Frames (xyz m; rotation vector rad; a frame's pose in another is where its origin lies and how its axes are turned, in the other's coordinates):
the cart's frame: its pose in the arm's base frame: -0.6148 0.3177 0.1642 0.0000 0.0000 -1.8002
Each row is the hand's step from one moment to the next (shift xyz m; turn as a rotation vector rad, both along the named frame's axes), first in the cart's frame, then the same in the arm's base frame.
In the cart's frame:
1: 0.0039 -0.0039 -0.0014 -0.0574 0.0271 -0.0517
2: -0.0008 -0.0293 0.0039 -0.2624 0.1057 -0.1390
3: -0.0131 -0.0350 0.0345 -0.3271 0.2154 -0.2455
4: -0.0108 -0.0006 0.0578 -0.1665 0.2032 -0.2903
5: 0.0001 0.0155 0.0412 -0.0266 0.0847 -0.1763
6: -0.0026 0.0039 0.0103 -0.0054 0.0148 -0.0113
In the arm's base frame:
1: -0.0047 -0.0029 -0.0014 0.0394 0.0497 -0.0517
2: -0.0284 0.0074 0.0039 0.1626 0.2315 -0.1390
3: -0.0311 0.0207 0.0345 0.2841 0.2695 -0.2455
4: 0.0019 0.0107 0.0578 0.2357 0.1159 -0.2903
5: 0.0151 -0.0036 0.0412 0.0885 0.0066 -0.1763
6: 0.0044 0.0016 0.0103 0.0156 0.0019 -0.0113

